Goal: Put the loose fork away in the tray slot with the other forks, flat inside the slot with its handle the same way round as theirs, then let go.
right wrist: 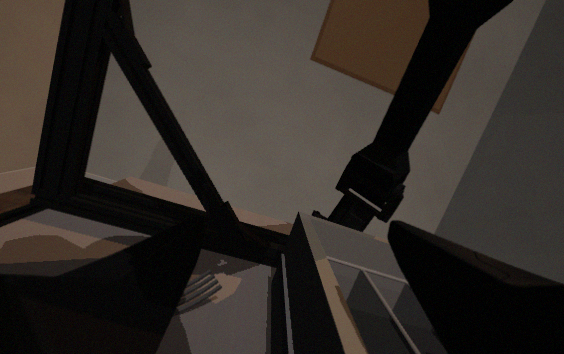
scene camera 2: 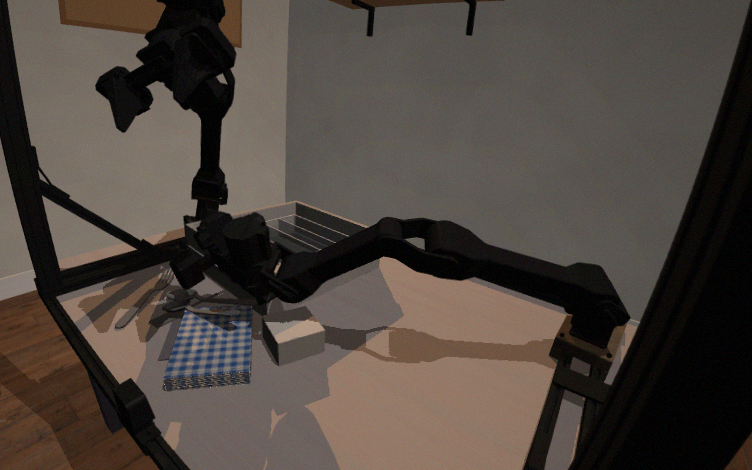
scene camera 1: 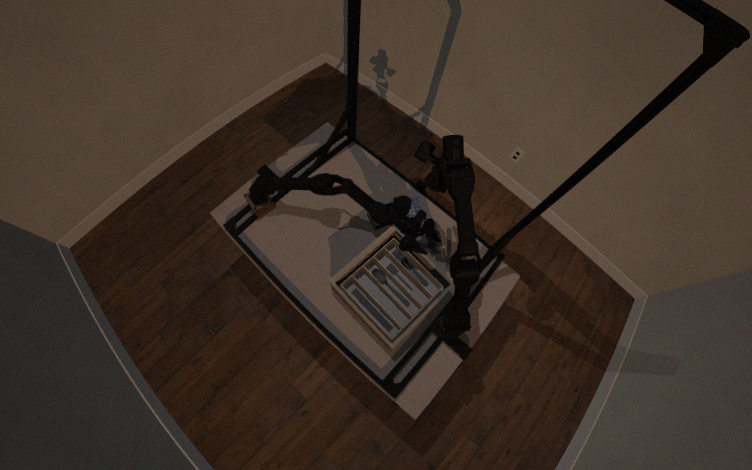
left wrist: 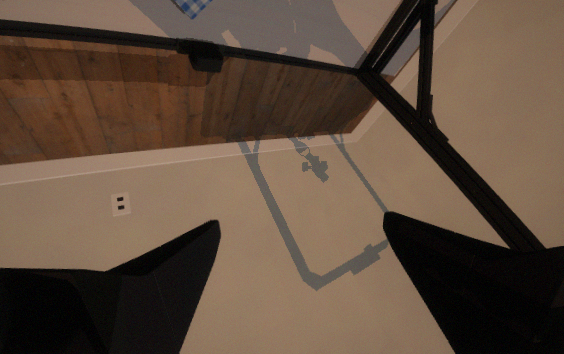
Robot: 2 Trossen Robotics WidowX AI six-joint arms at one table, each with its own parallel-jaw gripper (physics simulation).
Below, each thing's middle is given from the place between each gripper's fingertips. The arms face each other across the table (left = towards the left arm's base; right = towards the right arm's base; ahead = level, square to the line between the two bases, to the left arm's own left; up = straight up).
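Labels:
Wooden cutlery tray (scene camera 1: 398, 315): my right hand is 6 cm to the left of it, 19 cm short of it and 10 cm above it.
Relative to my left hand, the wooden cutlery tray is 10 cm to the left, 38 cm ahead and 34 cm below.

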